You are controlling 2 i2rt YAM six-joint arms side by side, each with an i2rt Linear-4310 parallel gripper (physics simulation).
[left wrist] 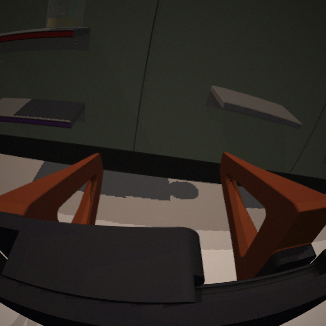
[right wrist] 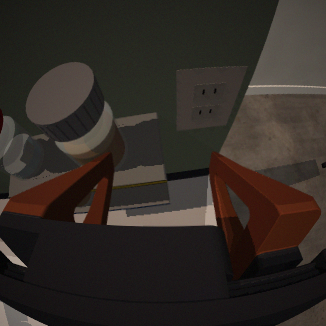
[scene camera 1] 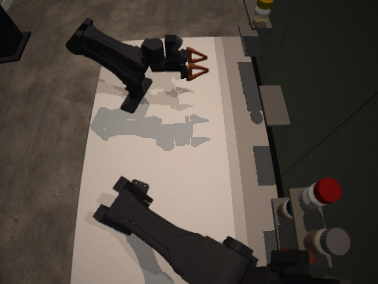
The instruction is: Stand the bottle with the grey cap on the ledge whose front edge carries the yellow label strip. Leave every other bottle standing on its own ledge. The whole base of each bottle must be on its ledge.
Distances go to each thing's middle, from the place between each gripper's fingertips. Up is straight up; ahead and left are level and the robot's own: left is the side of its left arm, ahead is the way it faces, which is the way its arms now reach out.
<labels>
Now: right hand 90 mm short of the socket plate [right wrist: 185, 78], 60 mm to the left of it and 70 mm above it. The rest, counted from my right hand: yellow-strip ledge [right wrist: 144, 162] 50 mm ahead, 100 mm to the left, 80 mm below; then bare ledge [scene camera 1: 273, 103] 60 mm ahead, 500 mm to the left, 150 mm below; then red-capped bottle [scene camera 1: 328, 190] 60 mm ahead, 170 mm to the left, 20 mm below.
The bare ledge is 210 mm ahead of my left hand, 180 mm to the right of it and 10 mm below it. Round my left hand: socket plate 740 mm to the right, 240 mm ahead, 70 mm above; then yellow-strip ledge 580 mm to the right, 200 mm ahead, 60 mm above; then red-capped bottle 510 mm to the right, 210 mm ahead, 110 mm above.
</labels>
